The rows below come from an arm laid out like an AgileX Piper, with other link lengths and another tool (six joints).
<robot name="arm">
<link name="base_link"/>
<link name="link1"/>
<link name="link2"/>
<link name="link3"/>
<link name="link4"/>
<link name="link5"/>
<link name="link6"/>
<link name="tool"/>
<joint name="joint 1" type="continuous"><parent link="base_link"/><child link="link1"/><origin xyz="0 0 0.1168"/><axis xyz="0 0 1"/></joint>
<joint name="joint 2" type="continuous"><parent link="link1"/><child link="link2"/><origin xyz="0 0 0"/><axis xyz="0 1 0"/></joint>
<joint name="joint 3" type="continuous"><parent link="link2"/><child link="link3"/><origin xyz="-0.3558 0 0.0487"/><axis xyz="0 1 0"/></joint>
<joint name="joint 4" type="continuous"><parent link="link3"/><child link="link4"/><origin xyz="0.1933 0 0.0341"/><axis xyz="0.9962 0 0.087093"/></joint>
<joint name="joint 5" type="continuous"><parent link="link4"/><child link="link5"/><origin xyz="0 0 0"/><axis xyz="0 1 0"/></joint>
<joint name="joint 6" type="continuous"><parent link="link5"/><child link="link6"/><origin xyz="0.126 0 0.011"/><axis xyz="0.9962 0 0.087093"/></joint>
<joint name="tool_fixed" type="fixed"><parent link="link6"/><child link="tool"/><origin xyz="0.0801 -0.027 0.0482" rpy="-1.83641 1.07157 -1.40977"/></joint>
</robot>
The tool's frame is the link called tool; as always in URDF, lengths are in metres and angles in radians. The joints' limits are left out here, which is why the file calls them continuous.
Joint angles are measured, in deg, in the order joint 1, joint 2, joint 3, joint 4, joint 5, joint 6. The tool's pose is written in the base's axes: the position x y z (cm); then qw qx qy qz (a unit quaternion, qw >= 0). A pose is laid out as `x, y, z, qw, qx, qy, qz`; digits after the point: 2 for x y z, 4 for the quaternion.
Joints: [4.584 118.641 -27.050 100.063 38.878 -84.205]
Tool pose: 30.02, 12.41, 3.19, 0.0725, -0.1684, 0.8345, 0.5196
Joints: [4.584 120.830 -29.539 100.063 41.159 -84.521]
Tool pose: 31.36, 13.24, 2.87, 0.0793, -0.1730, 0.8231, 0.5351
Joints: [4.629 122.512 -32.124 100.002 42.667 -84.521]
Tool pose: 32.74, 13.84, 2.68, 0.0881, -0.1783, 0.8146, 0.5448
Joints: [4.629 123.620 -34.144 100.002 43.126 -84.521]
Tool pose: 33.85, 14.07, 2.49, 0.0955, -0.1827, 0.8113, 0.5471
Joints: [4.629 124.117 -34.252 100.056 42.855 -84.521]
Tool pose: 33.84, 13.98, 2.16, 0.0925, -0.1804, 0.8132, 0.5456
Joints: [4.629 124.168 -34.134 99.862 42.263 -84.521]
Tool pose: 33.72, 13.81, 1.97, 0.0893, -0.1808, 0.8160, 0.5417
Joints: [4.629 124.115 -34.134 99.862 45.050 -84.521]
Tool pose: 33.75, 14.65, 2.61, 0.0947, -0.1818, 0.8021, 0.5609
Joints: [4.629 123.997 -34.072 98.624 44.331 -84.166]
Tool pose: 33.44, 14.52, 2.47, 0.0872, -0.1877, 0.8046, 0.5566
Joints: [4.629 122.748 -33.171 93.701 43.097 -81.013]
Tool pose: 31.89, 14.33, 2.53, 0.0596, -0.1975, 0.8082, 0.5516
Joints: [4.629 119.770 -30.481 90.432 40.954 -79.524]
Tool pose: 29.95, 13.66, 3.19, 0.0420, -0.2096, 0.8162, 0.5368
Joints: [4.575 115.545 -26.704 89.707 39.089 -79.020]
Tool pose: 28.02, 12.90, 4.40, 0.0400, -0.2121, 0.8246, 0.5229
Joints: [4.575 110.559 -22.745 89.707 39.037 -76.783]
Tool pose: 25.90, 12.61, 6.07, 0.0453, -0.1978, 0.8273, 0.5238
